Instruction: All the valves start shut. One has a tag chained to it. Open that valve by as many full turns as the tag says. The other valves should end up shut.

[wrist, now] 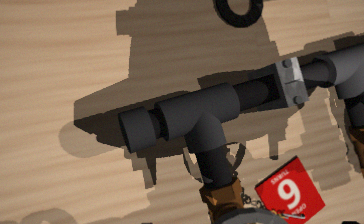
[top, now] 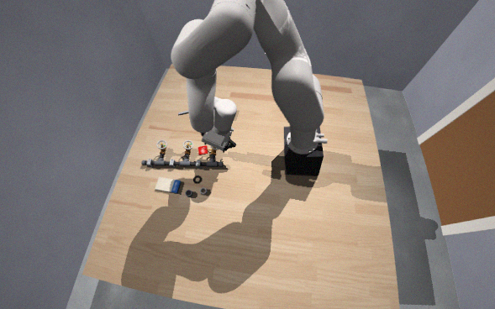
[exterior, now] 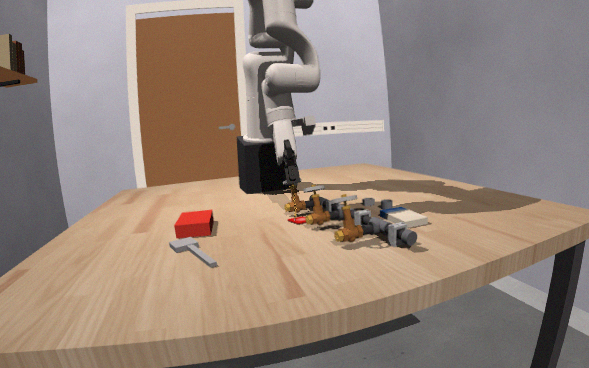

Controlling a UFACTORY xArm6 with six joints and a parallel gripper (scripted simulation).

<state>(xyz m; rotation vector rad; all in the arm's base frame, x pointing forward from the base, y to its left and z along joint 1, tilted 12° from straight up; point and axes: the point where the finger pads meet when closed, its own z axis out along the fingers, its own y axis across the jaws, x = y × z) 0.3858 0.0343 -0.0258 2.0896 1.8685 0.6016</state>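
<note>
My hand is 8 cm short of the red tag, 1 cm to the left of it and 8 cm above it. From my hand the other things lie so: grey hammer-like tool: 21 cm ahead, 24 cm to the right, 8 cm below; then grey box: 19 cm ahead, 21 cm to the left, 7 cm below; then red box: 5 cm ahead, 25 cm to the right, 7 cm below.
</note>
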